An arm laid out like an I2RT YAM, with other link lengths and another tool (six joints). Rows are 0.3 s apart.
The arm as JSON. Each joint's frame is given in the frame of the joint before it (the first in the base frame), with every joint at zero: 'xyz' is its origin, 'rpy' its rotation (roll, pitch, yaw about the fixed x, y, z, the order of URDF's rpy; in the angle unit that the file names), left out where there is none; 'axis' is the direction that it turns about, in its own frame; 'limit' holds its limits. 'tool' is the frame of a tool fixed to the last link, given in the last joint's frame.
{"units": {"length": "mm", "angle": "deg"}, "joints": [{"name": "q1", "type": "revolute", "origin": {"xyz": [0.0, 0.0, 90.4]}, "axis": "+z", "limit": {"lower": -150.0, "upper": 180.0}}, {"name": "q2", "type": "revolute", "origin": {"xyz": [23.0, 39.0, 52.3]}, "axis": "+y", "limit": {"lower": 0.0, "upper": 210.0}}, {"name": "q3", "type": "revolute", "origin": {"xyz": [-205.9, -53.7, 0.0]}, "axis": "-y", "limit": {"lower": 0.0, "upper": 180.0}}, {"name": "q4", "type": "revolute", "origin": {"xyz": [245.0, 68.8, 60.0]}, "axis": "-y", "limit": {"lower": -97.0, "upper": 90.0}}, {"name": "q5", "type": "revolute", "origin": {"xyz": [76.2, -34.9, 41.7]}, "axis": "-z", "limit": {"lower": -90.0, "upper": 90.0}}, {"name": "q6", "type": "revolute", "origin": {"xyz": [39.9, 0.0, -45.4]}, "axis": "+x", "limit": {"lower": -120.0, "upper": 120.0}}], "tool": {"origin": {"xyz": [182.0, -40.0, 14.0], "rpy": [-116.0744, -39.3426, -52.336]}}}
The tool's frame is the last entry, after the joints.
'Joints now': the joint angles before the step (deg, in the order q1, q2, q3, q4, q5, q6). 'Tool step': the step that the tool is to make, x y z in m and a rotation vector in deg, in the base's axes. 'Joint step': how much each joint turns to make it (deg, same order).
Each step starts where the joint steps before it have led.
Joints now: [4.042, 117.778, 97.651, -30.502, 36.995, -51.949]
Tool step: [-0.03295, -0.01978, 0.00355, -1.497, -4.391, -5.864]
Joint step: [-0.086, -7.296, -12.652, 6.947, 5.103, 4.219]
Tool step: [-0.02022, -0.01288, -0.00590, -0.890, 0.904, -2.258]
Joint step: [-0.790, -2.897, -4.835, 0.438, 1.583, 0.797]
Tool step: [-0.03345, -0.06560, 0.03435, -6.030, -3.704, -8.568]
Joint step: [-6.064, -5.888, -6.417, 6.586, 6.147, -3.243]
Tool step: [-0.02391, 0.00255, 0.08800, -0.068, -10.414, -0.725]
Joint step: [0.435, -13.180, -0.896, -3.152, 0.619, 1.659]
